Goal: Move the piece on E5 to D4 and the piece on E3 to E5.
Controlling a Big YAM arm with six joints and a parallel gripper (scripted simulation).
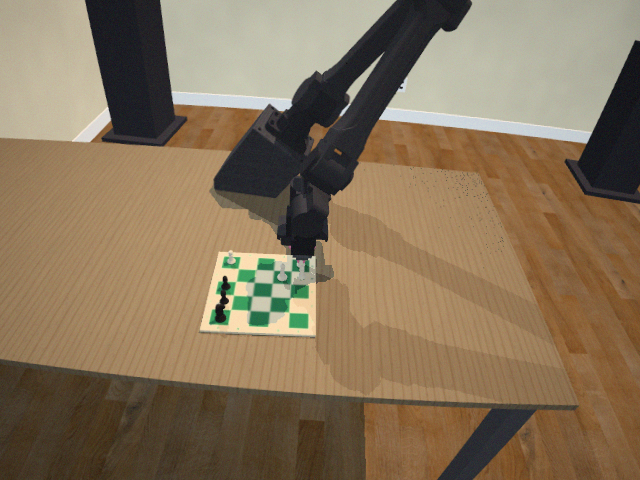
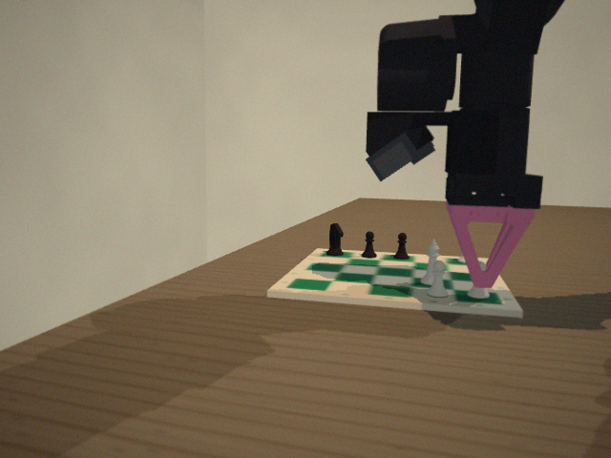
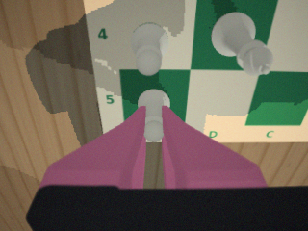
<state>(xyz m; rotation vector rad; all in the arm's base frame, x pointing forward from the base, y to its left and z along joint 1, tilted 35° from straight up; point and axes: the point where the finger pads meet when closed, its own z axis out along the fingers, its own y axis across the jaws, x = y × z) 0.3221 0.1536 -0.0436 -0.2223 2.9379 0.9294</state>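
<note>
Right now the white bishop is 5 cm ahead of my hand and 3 cm to the right of it. From my hand the other things lie so: black knight 18 cm ahead, 12 cm to the right; then cream chessboard 9 cm ahead, 6 cm to the right, 2 cm below.
</note>
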